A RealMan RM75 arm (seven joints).
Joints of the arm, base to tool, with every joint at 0 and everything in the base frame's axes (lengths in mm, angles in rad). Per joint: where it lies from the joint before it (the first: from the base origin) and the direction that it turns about. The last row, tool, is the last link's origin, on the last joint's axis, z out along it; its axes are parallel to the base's.
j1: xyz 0 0 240.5 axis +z
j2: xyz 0 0 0 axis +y
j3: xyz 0 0 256 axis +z
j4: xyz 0 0 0 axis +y
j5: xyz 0 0 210 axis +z
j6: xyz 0 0 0 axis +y
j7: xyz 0 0 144 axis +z
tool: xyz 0 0 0
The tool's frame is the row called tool.
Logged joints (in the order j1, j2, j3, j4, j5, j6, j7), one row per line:
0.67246 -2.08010 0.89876 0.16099 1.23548 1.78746 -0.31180
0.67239 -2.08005 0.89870 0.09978 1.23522 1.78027 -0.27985
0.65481 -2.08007 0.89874 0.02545 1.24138 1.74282 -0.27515
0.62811 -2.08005 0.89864 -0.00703 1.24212 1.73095 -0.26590
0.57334 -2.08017 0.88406 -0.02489 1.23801 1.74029 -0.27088
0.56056 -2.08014 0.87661 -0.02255 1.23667 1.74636 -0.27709
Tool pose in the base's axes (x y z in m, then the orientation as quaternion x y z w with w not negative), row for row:
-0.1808 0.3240 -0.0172 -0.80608 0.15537 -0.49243 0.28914
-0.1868 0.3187 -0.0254 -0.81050 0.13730 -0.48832 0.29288
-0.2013 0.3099 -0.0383 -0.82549 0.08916 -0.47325 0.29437
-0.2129 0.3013 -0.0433 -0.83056 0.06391 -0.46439 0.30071
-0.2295 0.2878 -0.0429 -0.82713 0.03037 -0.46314 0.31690
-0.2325 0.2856 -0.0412 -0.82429 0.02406 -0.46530 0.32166
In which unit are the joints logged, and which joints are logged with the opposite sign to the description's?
The joints are logged in radians. Opposite sign: j1.
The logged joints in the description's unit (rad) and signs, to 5 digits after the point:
-0.67246 -2.08010 0.89876 0.16099 1.23548 1.78746 -0.31180
-0.67239 -2.08005 0.89870 0.09978 1.23522 1.78027 -0.27985
-0.65481 -2.08007 0.89874 0.02545 1.24138 1.74282 -0.27515
-0.62811 -2.08005 0.89864 -0.00703 1.24212 1.73095 -0.26590
-0.57334 -2.08017 0.88406 -0.02489 1.23801 1.74029 -0.27088
-0.56056 -2.08014 0.87661 -0.02255 1.23667 1.74636 -0.27709

